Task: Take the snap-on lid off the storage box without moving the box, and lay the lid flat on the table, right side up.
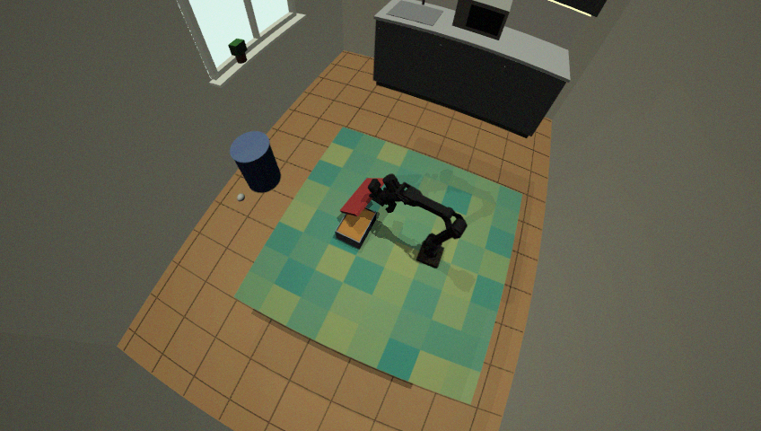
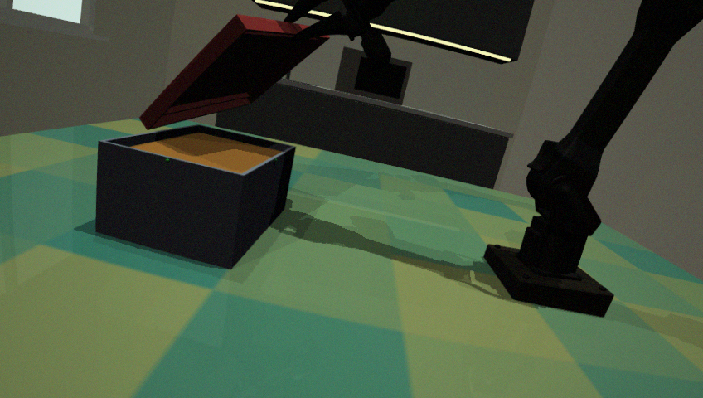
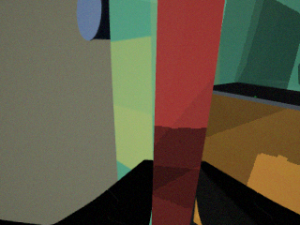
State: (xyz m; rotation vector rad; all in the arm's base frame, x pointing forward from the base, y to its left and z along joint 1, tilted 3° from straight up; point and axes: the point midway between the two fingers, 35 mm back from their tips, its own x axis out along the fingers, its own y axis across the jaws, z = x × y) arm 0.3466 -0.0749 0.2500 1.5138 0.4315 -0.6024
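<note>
Now: gripper tip 6 cm above the red lid, 5 cm short of it and 3 cm to the left of it. The rest, counted from my gripper tip: storage box 19 cm below, 9 cm to the left, 4 cm ahead.
</note>
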